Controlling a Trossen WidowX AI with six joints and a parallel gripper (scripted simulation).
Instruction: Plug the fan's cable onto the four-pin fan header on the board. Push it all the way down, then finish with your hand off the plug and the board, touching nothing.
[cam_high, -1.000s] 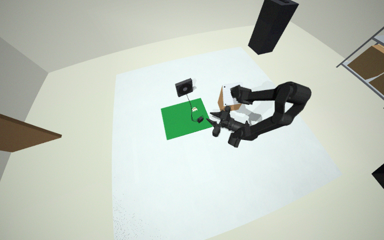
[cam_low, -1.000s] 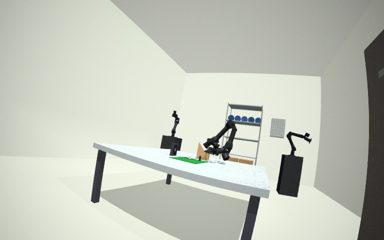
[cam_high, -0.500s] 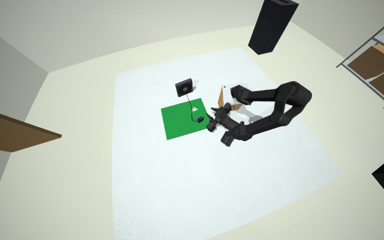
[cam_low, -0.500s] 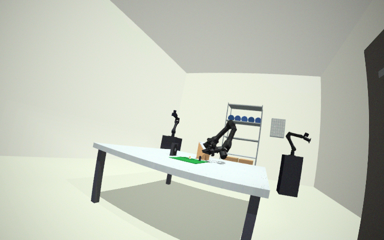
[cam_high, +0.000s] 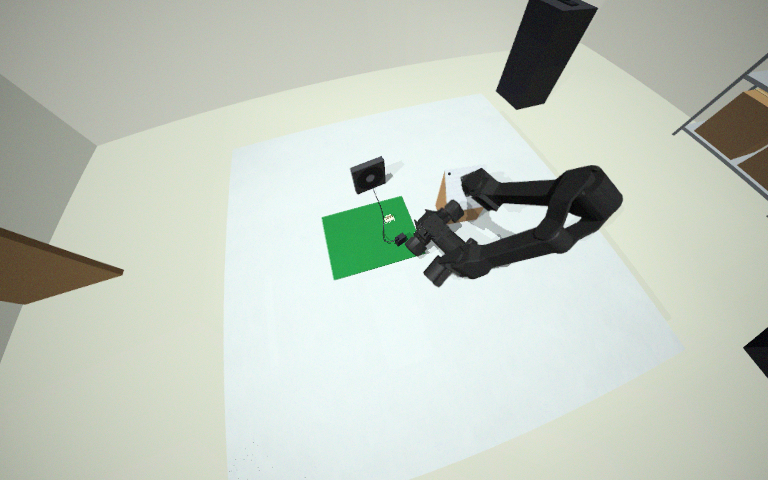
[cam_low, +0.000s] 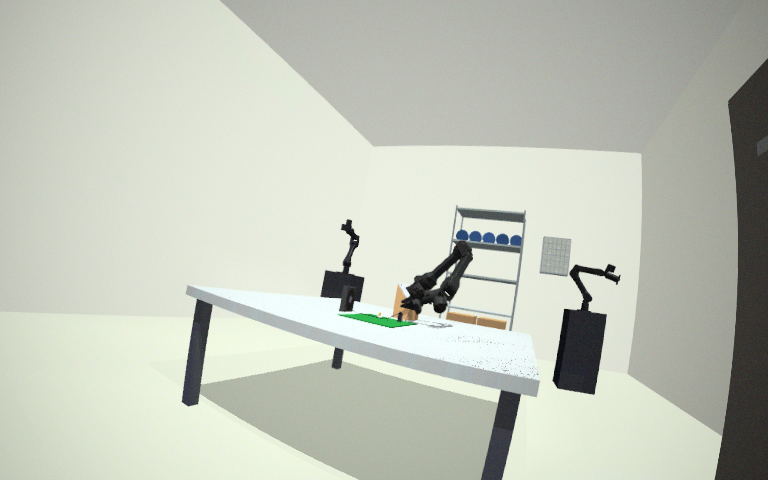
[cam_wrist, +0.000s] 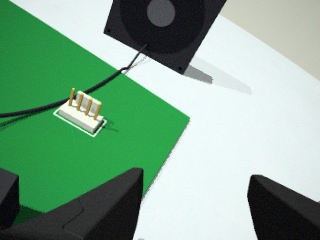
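The black plug is 8 cm ahead of my gripper tip, 3 cm to the left of it and 6 cm below it. The rest, counted from my gripper tip: green board 16 cm ahead, 3 cm to the right, 9 cm below; then black fan 10 cm ahead, 22 cm to the right, 2 cm below.
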